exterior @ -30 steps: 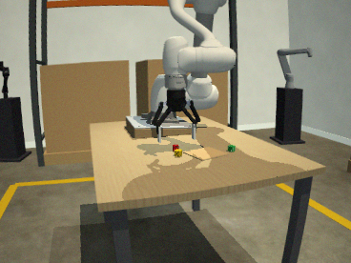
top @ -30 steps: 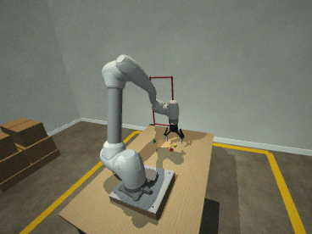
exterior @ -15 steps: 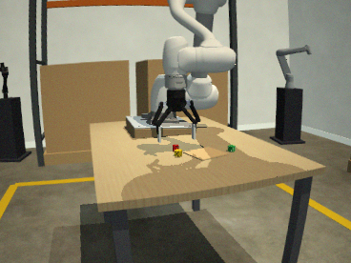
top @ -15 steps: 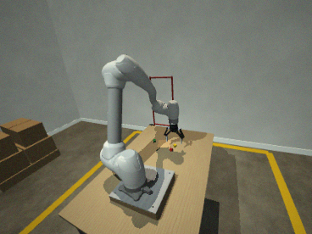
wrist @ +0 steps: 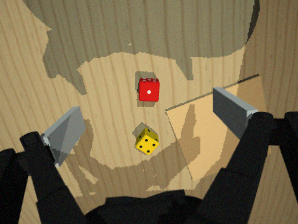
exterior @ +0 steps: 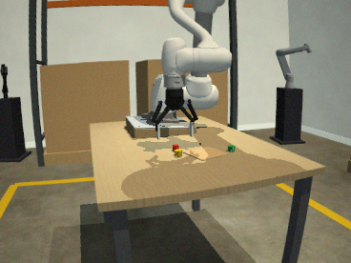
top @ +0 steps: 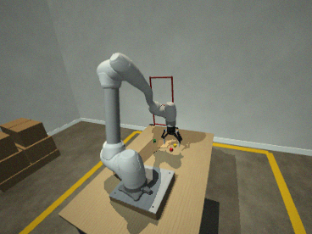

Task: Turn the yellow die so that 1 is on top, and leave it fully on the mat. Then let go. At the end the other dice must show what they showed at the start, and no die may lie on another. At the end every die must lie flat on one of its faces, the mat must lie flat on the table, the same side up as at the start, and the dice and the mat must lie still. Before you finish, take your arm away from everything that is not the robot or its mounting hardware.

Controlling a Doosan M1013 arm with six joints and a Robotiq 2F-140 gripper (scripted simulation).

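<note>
The red die is 1 cm behind my hand and 6 cm below it. The rest, counted from my hand: green die: 4 cm ahead, 24 cm to the left, 6 cm below; yellow die: 7 cm ahead, 1 cm to the left, 6 cm below; tan mat: 6 cm ahead, 12 cm to the left, 7 cm below.
</note>
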